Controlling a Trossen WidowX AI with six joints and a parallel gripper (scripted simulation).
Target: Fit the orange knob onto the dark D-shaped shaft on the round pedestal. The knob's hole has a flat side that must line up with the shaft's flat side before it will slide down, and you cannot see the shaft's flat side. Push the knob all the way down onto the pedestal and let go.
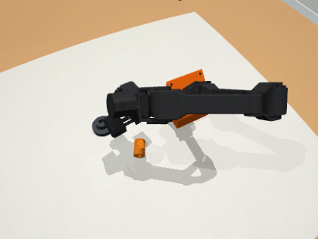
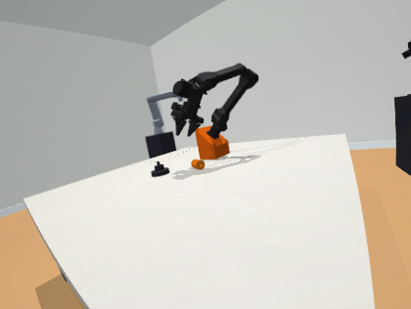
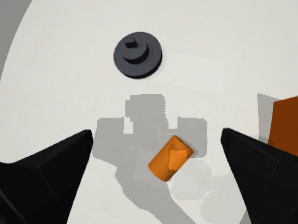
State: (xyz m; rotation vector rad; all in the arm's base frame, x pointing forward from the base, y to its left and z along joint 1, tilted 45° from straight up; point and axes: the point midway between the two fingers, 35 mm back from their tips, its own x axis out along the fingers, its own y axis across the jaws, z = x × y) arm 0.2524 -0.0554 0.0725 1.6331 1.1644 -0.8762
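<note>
My gripper tip is 130 mm above the orange knob, 40 mm to the right of it and 10 mm past it. Also, from my gripper tip: round pedestal 120 mm to the right, 120 mm below, 60 mm ahead.
</note>
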